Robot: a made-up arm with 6 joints. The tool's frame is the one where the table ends. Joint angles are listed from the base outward.
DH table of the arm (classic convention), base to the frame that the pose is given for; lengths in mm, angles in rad. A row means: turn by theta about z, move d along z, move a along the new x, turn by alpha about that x. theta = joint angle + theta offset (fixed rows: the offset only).
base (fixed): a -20.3, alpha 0, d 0, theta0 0.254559
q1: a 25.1, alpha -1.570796, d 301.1, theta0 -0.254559
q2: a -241.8, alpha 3.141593, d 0, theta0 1.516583
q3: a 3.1, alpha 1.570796, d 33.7, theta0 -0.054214
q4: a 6.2, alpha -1.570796, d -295.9, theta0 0
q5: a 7.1, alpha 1.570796, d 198.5, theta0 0
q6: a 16.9, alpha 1.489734, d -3, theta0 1.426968
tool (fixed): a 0, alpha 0, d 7.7, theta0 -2.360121
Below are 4 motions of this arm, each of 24 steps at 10 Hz.
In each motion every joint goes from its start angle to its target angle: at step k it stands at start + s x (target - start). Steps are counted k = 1, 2, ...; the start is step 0. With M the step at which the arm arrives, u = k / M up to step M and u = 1 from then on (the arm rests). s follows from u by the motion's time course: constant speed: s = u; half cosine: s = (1 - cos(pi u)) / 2; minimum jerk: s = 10 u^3 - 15 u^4 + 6 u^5.
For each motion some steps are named. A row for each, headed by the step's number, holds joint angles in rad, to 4 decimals.
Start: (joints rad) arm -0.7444 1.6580 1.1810 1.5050 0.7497 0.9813
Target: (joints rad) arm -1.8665 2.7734 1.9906 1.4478 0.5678 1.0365
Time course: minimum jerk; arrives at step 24
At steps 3, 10, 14, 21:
3: -0.7624 1.6759 1.1940 1.5041 0.7468 0.9822
10: -1.1333 2.0446 1.4616 1.4852 0.6866 1.0004
14: -1.4776 2.3868 1.7100 1.4676 0.6309 1.0174
21: -1.8485 2.7555 1.9776 1.4487 0.5707 1.0356

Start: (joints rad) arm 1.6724 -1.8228 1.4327 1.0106 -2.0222 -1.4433
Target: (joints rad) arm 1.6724 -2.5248 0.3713 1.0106 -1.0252 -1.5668
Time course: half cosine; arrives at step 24
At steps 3, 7, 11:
3: 1.6724 -1.8495 1.3923 1.0106 -1.9843 -1.4480
7: 1.6724 -1.9601 1.2251 1.0106 -1.8272 -1.4675
11: 1.6724 -2.1280 0.9713 1.0106 -1.5888 -1.4970

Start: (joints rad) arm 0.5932 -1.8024 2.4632 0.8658 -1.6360 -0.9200
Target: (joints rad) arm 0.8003 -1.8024 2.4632 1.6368 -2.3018 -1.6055
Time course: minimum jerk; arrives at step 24
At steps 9, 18, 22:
9: 0.6502 -1.8024 2.4632 1.0780 -1.8192 -1.1087
18: 0.7789 -1.8024 2.4632 1.5570 -2.2329 -1.5345
22: 0.7992 -1.8024 2.4632 1.6329 -2.2984 -1.6020

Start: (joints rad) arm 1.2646 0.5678 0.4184 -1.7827 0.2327 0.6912
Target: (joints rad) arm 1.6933 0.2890 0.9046 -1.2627 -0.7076 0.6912
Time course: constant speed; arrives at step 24
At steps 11, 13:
11: 1.4611 0.4400 0.6412 -1.5444 -0.1983 0.6912
13: 1.4968 0.4168 0.6818 -1.5010 -0.2766 0.6912

